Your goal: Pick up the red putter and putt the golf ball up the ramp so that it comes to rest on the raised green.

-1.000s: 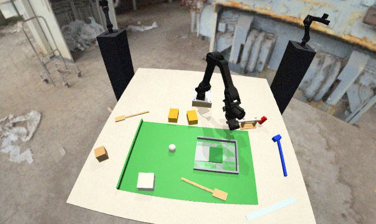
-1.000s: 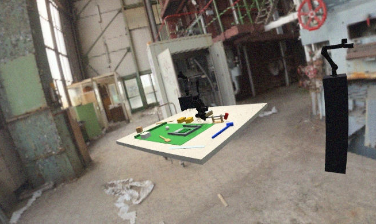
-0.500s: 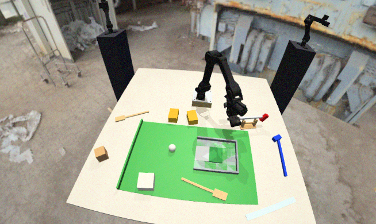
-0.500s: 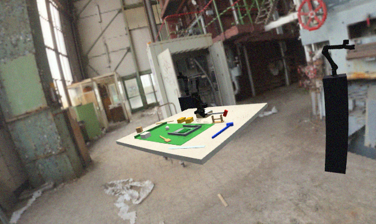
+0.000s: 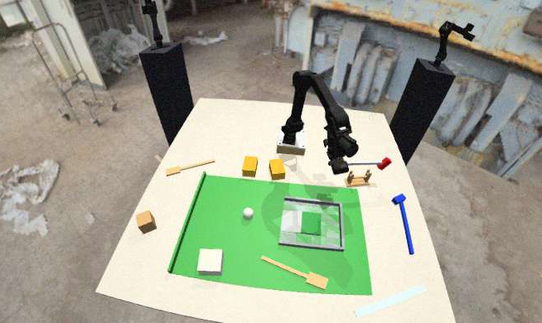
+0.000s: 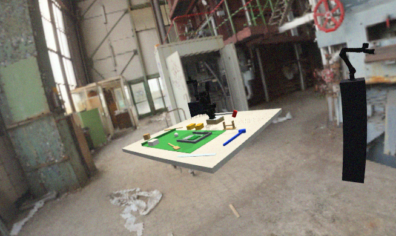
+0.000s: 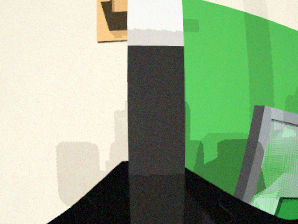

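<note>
Now: the red putter 11 cm to the left of my gripper tip, 3 cm behind it and 2 cm above it. From my gripper tip the other things lie so: blue putter 34 cm to the left, 15 cm ahead, 11 cm below; wooden stand 13 cm to the left, 9 cm below, 5 cm behind; green mat 27 cm ahead, 21 cm to the right, 12 cm below.
</note>
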